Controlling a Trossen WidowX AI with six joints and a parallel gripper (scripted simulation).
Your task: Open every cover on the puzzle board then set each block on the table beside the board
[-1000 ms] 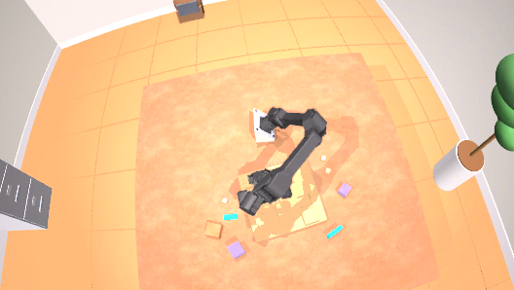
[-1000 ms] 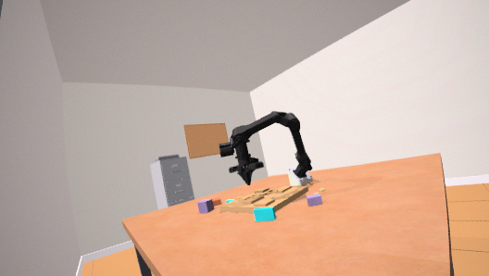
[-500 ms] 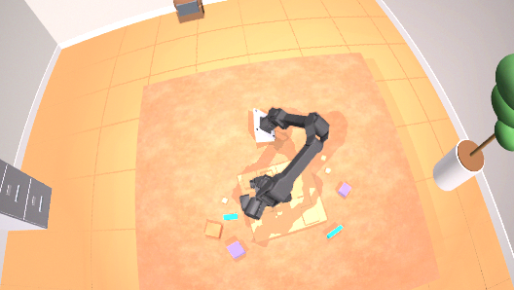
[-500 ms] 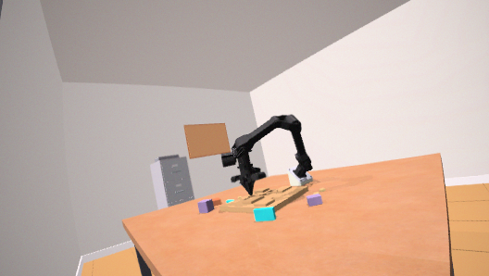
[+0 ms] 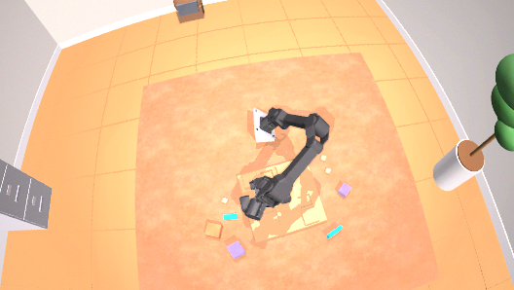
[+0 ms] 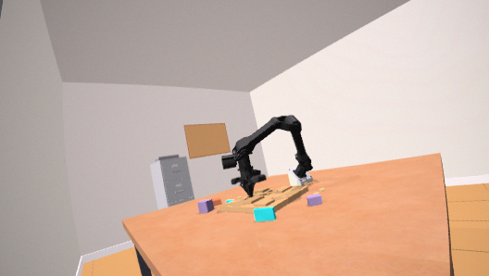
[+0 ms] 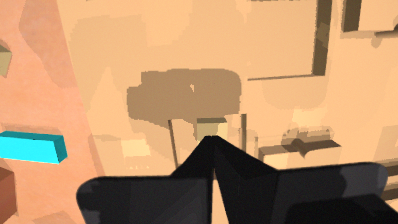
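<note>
Now: gripper tip 5 cm short of the cyan block, 14 cm to the left of it and 2 cm above it. From my gripper tip the other things lie so: orange block (11 cm ahead, 21 cm to the right, 1 cm below).
</note>
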